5 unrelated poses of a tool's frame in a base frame.
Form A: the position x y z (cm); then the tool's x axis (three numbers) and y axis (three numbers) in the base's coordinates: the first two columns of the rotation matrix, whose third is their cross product.
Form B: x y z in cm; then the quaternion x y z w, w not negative. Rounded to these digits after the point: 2 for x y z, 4 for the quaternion.
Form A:
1: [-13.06, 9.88, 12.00, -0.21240, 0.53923, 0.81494, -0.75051, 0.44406, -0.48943]
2: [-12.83, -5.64, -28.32, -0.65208, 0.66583, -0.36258, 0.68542, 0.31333, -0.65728]
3: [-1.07, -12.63, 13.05, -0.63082, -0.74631, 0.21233, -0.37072, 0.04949, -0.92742]
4: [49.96, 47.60, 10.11, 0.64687, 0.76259, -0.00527, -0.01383, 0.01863, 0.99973]
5: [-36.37, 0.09, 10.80, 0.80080, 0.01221, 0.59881, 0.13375, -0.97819, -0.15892]
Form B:
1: [-13.06, 9.88, 12.00, 0.0911, -0.5801, 0.5193, 0.6209]
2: [-12.83, -5.64, -28.32, 0.4169, 0.8103, -0.4117, 0.0119]
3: [-1.07, -12.63, 13.05, -0.3961, 0.7050, -0.5642, 0.1664]
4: [49.96, 47.60, 10.11, 0.6336, 0.2955, 0.2988, 0.6496]
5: [-36.37, 0.09, 10.80, -0.9439, -0.0387, -0.3132, 0.0970]
